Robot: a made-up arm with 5 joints.
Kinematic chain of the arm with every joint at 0, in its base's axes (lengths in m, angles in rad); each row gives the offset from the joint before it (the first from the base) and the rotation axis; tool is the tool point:
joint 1: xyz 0 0 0.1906 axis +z
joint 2: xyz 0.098 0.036 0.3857 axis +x
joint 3: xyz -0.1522 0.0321 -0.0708 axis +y
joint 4: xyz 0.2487 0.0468 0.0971 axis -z
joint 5: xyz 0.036 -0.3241 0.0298 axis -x
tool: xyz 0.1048 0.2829 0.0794
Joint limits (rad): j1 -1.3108..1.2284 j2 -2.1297..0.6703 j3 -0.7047..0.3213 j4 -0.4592..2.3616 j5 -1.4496..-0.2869
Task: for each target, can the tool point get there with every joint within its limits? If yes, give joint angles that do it. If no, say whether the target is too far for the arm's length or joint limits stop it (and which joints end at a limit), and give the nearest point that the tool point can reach.
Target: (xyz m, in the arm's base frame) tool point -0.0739 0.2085 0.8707
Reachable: yes | joints 0.4826 -0.7903 0.2440 1.5020 -1.1279
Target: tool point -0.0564 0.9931 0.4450
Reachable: no: joint limits stop it (at a limit: joint 3, joint 4, joint 5) | nearest point -0.0375 0.6598 0.4907 | short by 0.337 m
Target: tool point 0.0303 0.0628 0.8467
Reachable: yes | joints -0.2182 -0.2805 -0.1563 1.7223 -0.4635
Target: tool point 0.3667 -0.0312 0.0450
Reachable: no: joint limits stop it (at a limit: joint 1, joint 3, joint 4) | nearest point 0.2382 0.0773 0.2099 | short by 0.236 m
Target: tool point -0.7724 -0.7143 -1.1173
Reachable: no: too far | nearest point -0.2428 -0.2206 0.2167 | short by 1.518 m
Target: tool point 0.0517 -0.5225 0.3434
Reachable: no: joint limits stop it (at a limit: joint 2, joint 3, joint 5) | nearest point 0.0533 -0.5385 0.5550 | short by 0.212 m
